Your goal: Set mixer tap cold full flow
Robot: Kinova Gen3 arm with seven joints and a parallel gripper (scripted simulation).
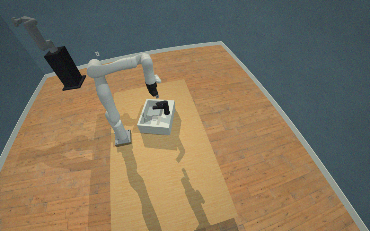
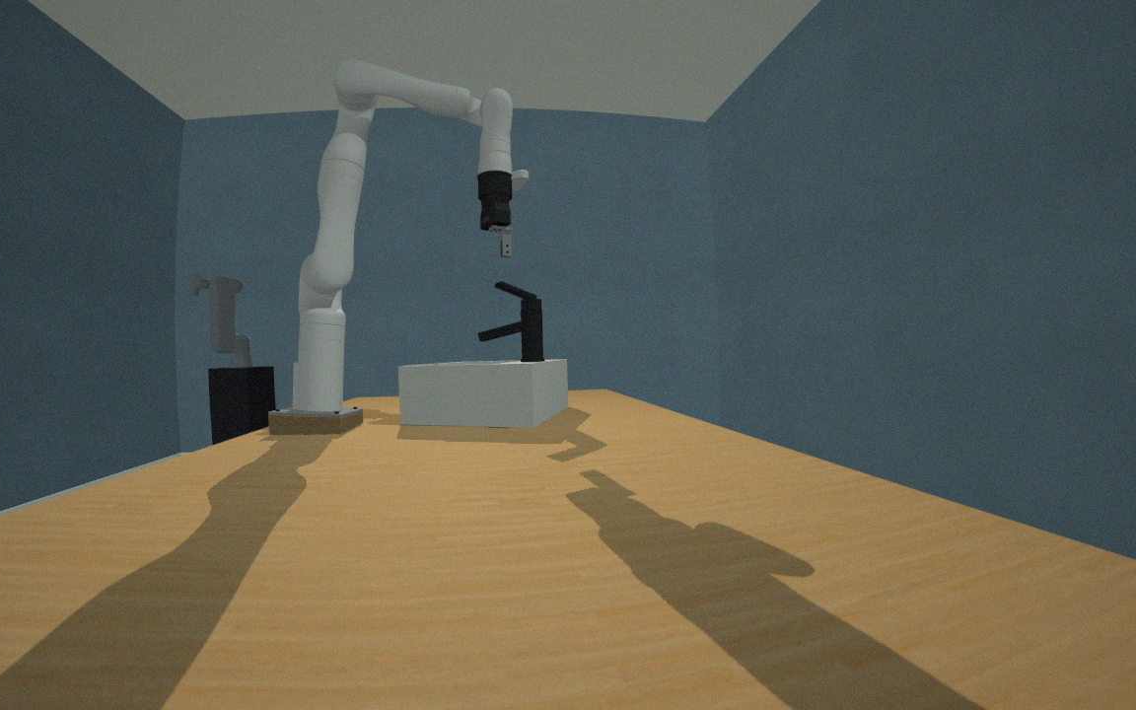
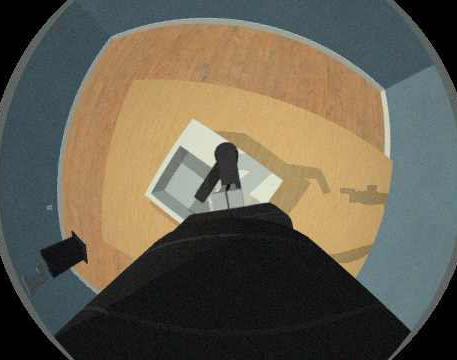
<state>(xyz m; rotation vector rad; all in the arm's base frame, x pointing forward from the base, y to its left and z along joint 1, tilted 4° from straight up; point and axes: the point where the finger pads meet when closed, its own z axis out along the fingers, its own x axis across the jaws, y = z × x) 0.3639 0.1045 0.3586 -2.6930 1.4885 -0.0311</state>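
Right now the lever is 9 cm below my hand, 2 cm ahead of it and 1 cm to the left of it. Round my hand: white basin: 34 cm below, 6 cm to the left, 6 cm behind.
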